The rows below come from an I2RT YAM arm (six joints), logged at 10 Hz.
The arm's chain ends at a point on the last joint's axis. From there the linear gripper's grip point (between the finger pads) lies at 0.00 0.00 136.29 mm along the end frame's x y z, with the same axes.
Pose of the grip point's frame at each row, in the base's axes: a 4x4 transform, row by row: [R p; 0 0 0 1], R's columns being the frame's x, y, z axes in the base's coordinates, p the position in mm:
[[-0.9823, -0.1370, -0.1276, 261.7], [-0.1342, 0.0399, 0.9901, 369.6], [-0.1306, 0.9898, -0.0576, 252.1], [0, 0, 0, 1]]
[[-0.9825, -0.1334, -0.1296, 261.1], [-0.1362, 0.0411, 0.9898, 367.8], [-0.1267, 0.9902, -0.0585, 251.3], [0, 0, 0, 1]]
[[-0.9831, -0.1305, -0.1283, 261.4], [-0.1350, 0.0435, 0.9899, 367.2], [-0.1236, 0.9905, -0.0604, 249.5], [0, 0, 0, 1]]
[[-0.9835, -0.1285, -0.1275, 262.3], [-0.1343, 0.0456, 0.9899, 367.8], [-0.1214, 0.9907, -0.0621, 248.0], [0, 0, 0, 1]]
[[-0.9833, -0.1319, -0.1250, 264.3], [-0.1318, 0.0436, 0.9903, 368.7], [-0.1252, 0.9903, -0.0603, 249.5], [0, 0, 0, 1]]
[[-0.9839, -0.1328, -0.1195, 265.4], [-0.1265, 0.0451, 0.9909, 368.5], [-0.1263, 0.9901, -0.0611, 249.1], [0, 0, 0, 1]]
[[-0.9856, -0.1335, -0.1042, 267.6], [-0.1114, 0.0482, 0.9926, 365.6], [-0.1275, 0.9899, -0.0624, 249.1], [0, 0, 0, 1]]
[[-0.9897, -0.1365, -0.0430, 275.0], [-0.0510, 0.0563, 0.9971, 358.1], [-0.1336, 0.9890, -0.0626, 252.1], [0, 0, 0, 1]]
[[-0.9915, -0.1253, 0.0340, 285.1], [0.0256, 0.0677, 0.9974, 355.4], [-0.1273, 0.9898, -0.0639, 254.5], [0, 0, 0, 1]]
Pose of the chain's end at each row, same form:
[[-0.9823, -0.1370, -0.1276, 279.1], [-0.1342, 0.0399, 0.9901, 234.7], [-0.1306, 0.9898, -0.0576, 260.0], [0, 0, 0, 1]]
[[-0.9825, -0.1334, -0.1296, 278.8], [-0.1362, 0.0411, 0.9898, 232.9], [-0.1267, 0.9902, -0.0585, 259.3], [0, 0, 0, 1]]
[[-0.9831, -0.1305, -0.1283, 278.9], [-0.1350, 0.0435, 0.9899, 232.3], [-0.1236, 0.9905, -0.0604, 257.7], [0, 0, 0, 1]]
[[-0.9835, -0.1285, -0.1275, 279.7], [-0.1343, 0.0456, 0.9899, 232.9], [-0.1214, 0.9907, -0.0621, 256.5], [0, 0, 0, 1]]
[[-0.9833, -0.1319, -0.1250, 281.3], [-0.1318, 0.0436, 0.9903, 233.7], [-0.1252, 0.9903, -0.0603, 257.7], [0, 0, 0, 1]]
[[-0.9839, -0.1328, -0.1195, 281.7], [-0.1265, 0.0451, 0.9909, 233.5], [-0.1263, 0.9901, -0.0611, 257.4], [0, 0, 0, 1]]
[[-0.9856, -0.1335, -0.1042, 281.8], [-0.1114, 0.0482, 0.9926, 230.3], [-0.1275, 0.9899, -0.0624, 257.6], [0, 0, 0, 1]]
[[-0.9897, -0.1365, -0.0430, 280.9], [-0.0510, 0.0563, 0.9971, 222.2], [-0.1336, 0.9890, -0.0626, 260.6], [0, 0, 0, 1]]
[[-0.9915, -0.1253, 0.0340, 280.5], [0.0256, 0.0677, 0.9974, 219.5], [-0.1273, 0.9898, -0.0639, 263.2], [0, 0, 0, 1]]

